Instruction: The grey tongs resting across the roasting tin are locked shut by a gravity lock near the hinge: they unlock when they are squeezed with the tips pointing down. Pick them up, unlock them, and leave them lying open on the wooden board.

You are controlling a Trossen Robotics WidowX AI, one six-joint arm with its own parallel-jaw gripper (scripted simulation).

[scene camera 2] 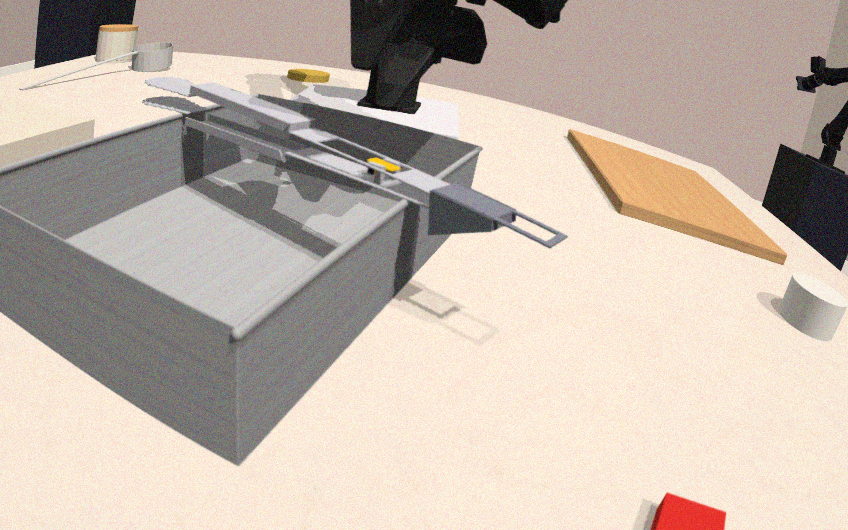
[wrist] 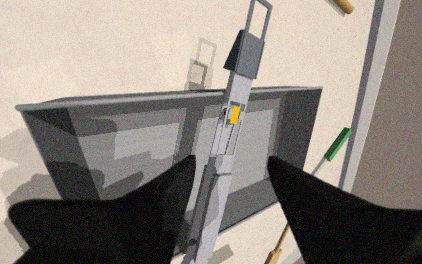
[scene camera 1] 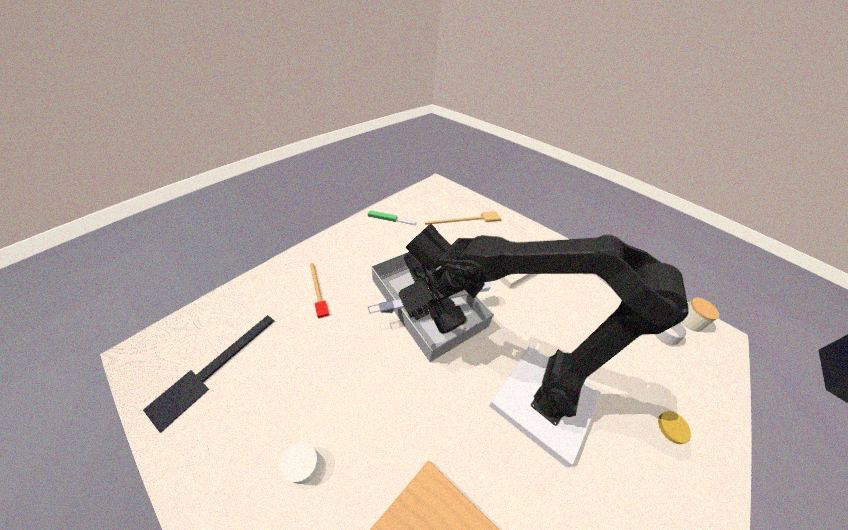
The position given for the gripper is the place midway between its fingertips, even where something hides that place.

In view: the gripper (scene camera 2: 372, 89), a cork-lidded jar (scene camera 1: 701, 313), a black spatula (scene camera 1: 173, 402), a yellow disc (scene camera 1: 673, 426), a white puck (scene camera 1: 300, 463), a wooden board (scene camera 2: 640, 186) and a grey roasting tin (scene camera 2: 211, 286).
The gripper shows as well in the wrist view (wrist: 231, 161) and in scene camera 1 (scene camera 1: 421, 296). The grey roasting tin is seen too in the wrist view (wrist: 102, 147) and in scene camera 1 (scene camera 1: 433, 344). The wrist view misses the cork-lidded jar: it is out of frame. Scene camera 2 misses the black spatula: it is out of frame.
